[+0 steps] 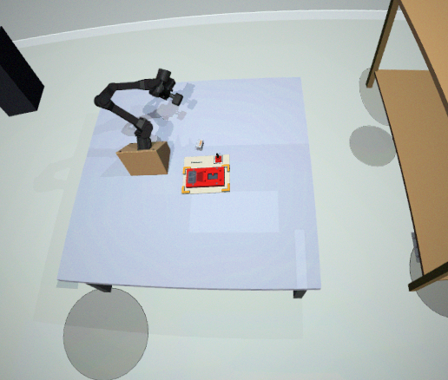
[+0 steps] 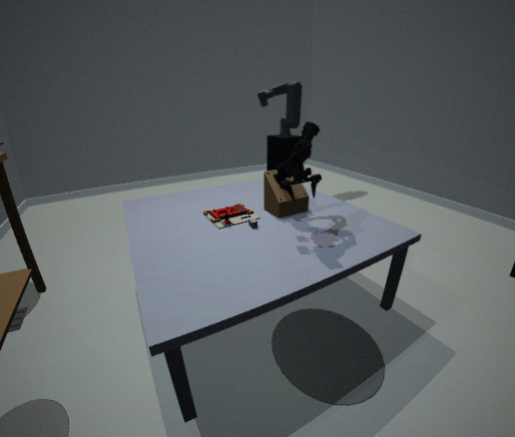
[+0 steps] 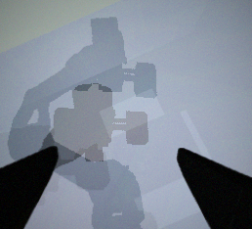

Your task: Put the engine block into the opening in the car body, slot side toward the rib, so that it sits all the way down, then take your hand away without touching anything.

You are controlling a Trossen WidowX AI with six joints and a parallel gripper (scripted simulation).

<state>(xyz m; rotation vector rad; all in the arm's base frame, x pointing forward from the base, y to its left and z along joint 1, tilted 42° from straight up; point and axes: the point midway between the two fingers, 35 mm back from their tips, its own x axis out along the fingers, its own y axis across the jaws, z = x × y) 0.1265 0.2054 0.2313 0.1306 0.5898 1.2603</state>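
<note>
Right now the engine block is 130 mm ahead of my gripper tip, 230 mm to the right of it and 170 mm below it. From my gripper tip the other things lie so: cream base plate (160 mm ahead, 420 mm to the right, 170 mm below).
</note>
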